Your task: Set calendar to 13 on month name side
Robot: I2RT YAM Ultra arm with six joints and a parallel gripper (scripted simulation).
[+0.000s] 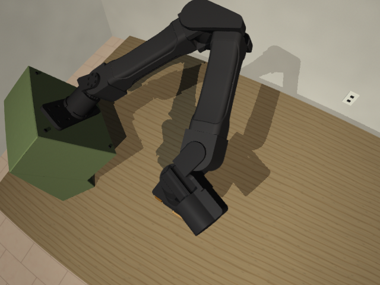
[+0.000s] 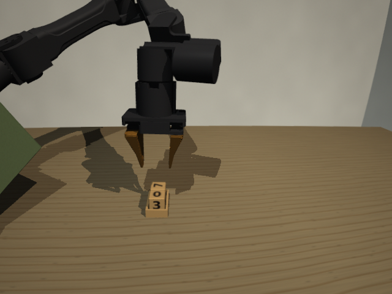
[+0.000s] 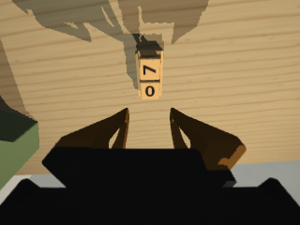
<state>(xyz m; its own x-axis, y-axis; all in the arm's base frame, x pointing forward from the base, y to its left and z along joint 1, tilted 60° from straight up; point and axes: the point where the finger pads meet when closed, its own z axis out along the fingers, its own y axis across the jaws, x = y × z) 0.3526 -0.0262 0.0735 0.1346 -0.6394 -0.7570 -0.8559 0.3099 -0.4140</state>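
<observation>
Right now the wooden cube is 80 mm below my hand. From my hand the other things lie so: wooden tray 20 mm to the left, 100 mm below.
</observation>
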